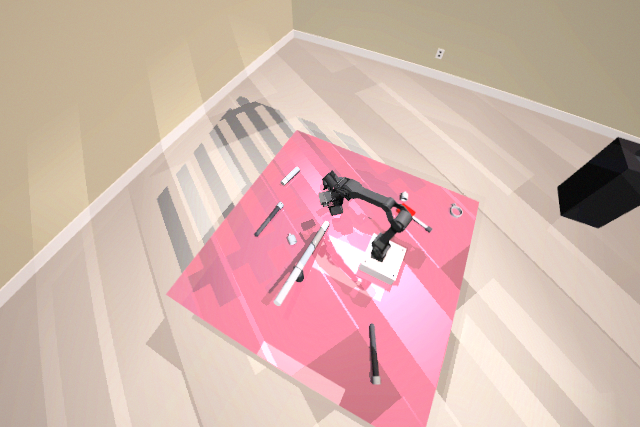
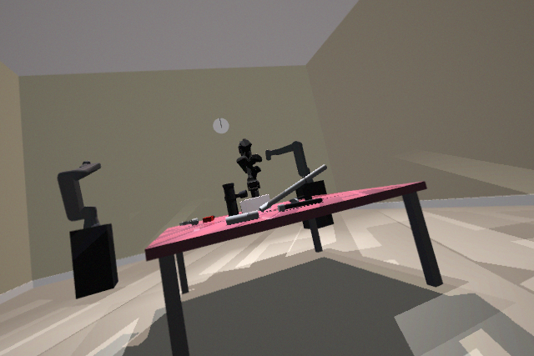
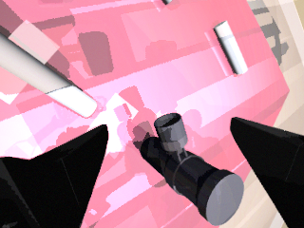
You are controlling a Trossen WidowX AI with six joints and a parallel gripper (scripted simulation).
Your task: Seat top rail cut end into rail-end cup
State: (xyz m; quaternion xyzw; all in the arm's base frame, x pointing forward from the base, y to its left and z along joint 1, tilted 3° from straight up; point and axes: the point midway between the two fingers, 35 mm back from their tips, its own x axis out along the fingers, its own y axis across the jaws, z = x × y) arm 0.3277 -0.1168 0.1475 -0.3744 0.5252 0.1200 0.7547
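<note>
The rail-end cup is 100 mm below my gripper tip and 80 mm to the right of it. The rest, counted from my gripper tip: short tube 310 mm ahead, 210 mm below, 190 mm to the right; short dark post 360 mm to the left, 120 mm below, 10 mm behind.
</note>
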